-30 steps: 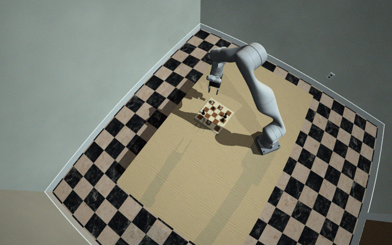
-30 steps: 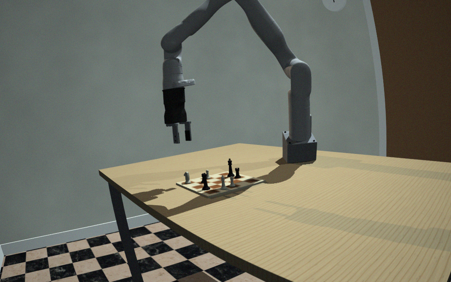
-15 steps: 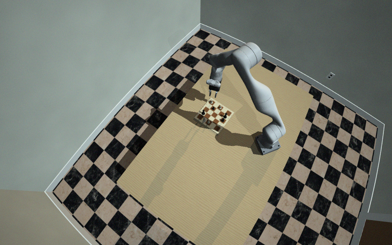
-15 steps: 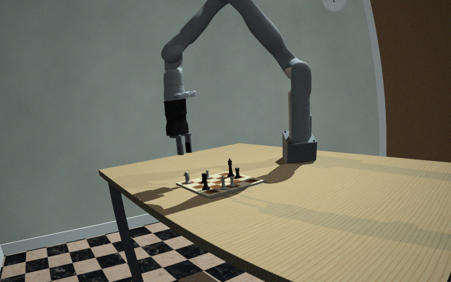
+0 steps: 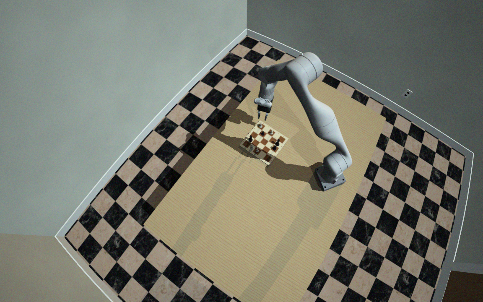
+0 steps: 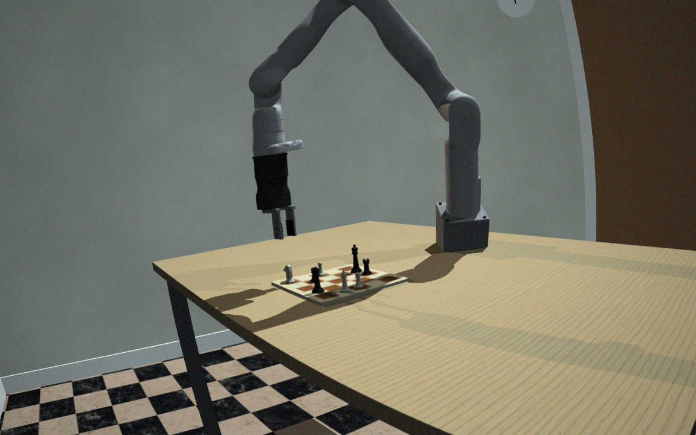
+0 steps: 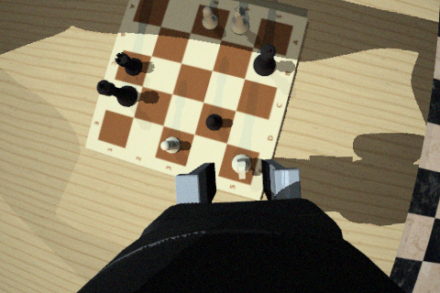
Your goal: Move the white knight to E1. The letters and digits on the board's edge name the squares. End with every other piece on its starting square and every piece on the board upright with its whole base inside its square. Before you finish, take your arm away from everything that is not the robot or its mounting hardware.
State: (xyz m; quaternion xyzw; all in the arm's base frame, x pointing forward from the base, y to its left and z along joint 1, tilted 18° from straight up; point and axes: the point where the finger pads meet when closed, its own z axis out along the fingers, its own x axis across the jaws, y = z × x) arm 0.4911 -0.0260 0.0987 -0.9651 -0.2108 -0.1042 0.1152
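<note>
Now: hand 100 mm above the black pawn, 40 mm past it and 30 mm to the right of it. From my hand the other things lie so: black king (150 mm behind, 90 mm below, 20 mm to the left); chessboard (120 mm below, 80 mm behind, 60 mm to the left).
</note>
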